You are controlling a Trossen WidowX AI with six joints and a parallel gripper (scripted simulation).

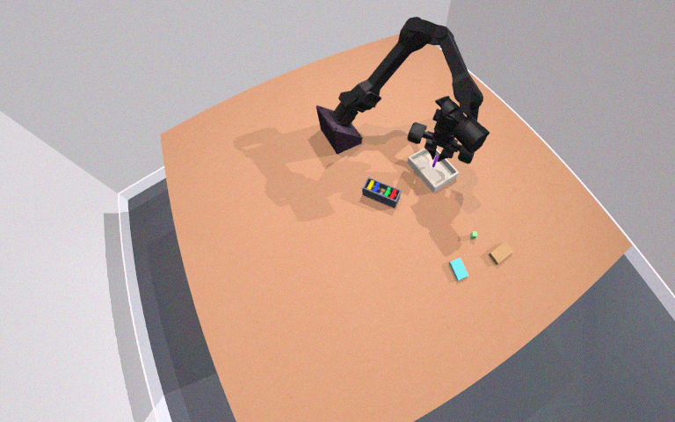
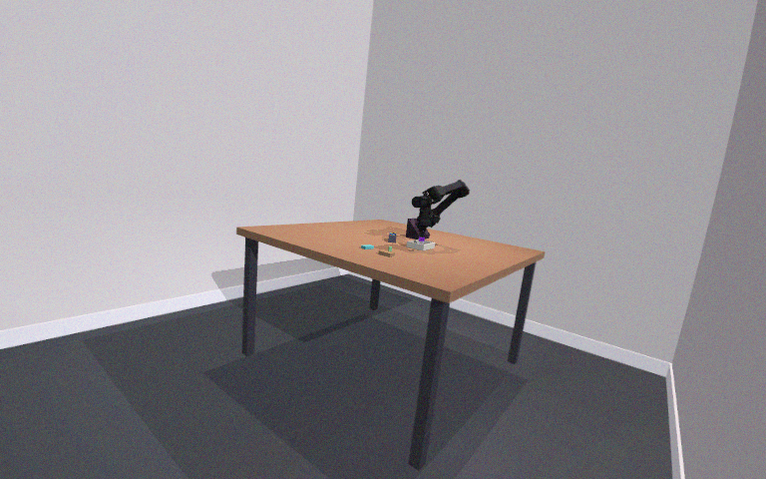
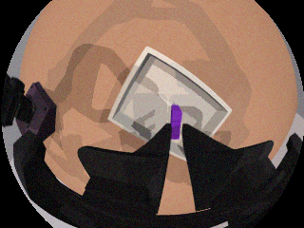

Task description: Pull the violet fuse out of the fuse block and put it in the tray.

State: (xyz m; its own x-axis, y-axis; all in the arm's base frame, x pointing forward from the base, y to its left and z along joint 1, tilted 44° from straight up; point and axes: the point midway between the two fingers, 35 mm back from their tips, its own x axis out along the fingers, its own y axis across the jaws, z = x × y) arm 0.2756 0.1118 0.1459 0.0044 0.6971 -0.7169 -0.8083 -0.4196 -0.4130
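The violet fuse lies 20 mm below my gripper tip. From my gripper tip the other things lie so: cyan block 300 mm ahead, 120 mm to the right, 50 mm below; then white tray 60 mm below; then small green cube 240 mm ahead, 20 mm to the right, 50 mm below.
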